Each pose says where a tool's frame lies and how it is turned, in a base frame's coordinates. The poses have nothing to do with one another.
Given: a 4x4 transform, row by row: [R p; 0 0 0 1], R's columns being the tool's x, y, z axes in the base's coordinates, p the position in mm. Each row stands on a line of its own.
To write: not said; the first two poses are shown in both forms.
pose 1, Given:
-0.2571, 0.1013, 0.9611, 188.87
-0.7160, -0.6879, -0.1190, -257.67
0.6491, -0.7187, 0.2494, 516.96
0, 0, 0, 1
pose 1, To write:
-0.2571, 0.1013, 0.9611, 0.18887
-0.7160, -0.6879, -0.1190, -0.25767
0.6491, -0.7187, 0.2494, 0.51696
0, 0, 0, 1

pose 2, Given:
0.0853, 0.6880, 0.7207, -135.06
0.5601, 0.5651, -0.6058, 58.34
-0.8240, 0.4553, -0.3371, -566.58
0, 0, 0, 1
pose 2, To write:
0.0853, 0.6880, 0.7207, -0.13506
0.5601, 0.5651, -0.6058, 0.05834
-0.8240, 0.4553, -0.3371, -0.56658
0, 0, 0, 1

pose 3, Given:
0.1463, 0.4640, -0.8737, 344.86
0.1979, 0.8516, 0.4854, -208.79
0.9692, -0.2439, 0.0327, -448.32
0, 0, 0, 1
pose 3, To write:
0.1463, 0.4640, -0.8737, 0.34486
0.1979, 0.8516, 0.4854, -0.20879
0.9692, -0.2439, 0.0327, -0.44832
0, 0, 0, 1

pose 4, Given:
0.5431, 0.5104, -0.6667, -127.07
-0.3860, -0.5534, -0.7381, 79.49
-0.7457, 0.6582, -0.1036, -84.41
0, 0, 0, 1
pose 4, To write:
0.5431, 0.5104, -0.6667, -0.12707
-0.3860, -0.5534, -0.7381, 0.07949
-0.7457, 0.6582, -0.1036, -0.08441
0, 0, 0, 1

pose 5, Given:
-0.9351, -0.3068, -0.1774, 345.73
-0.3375, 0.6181, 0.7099, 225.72
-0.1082, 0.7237, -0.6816, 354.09
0, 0, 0, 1
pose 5, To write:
-0.9351, -0.3068, -0.1774, 0.34573
-0.3375, 0.6181, 0.7099, 0.22572
-0.1082, 0.7237, -0.6816, 0.35409
0, 0, 0, 1

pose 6, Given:
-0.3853, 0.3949, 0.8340, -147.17
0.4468, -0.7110, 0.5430, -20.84
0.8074, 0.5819, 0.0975, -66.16
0, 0, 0, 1
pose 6, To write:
-0.3853, 0.3949, 0.8340, -0.14717
0.4468, -0.7110, 0.5430, -0.02084
0.8074, 0.5819, 0.0975, -0.06616
0, 0, 0, 1

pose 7, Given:
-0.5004, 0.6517, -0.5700, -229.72
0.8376, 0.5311, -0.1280, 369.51
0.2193, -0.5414, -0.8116, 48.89
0, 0, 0, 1
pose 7, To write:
-0.5004, 0.6517, -0.5700, -0.22972
0.8376, 0.5311, -0.1280, 0.36951
0.2193, -0.5414, -0.8116, 0.04889
0, 0, 0, 1

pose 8, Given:
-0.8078, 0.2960, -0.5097, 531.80
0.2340, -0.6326, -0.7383, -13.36
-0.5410, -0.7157, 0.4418, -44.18
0, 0, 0, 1
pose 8, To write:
-0.8078, 0.2960, -0.5097, 0.53180
0.2340, -0.6326, -0.7383, -0.01336
-0.5410, -0.7157, 0.4418, -0.04418
0, 0, 0, 1

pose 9, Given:
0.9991, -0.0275, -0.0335, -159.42
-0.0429, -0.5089, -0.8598, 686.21
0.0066, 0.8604, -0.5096, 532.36
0, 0, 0, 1
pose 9, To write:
0.9991, -0.0275, -0.0335, -0.15942
-0.0429, -0.5089, -0.8598, 0.68621
0.0066, 0.8604, -0.5096, 0.53236
0, 0, 0, 1

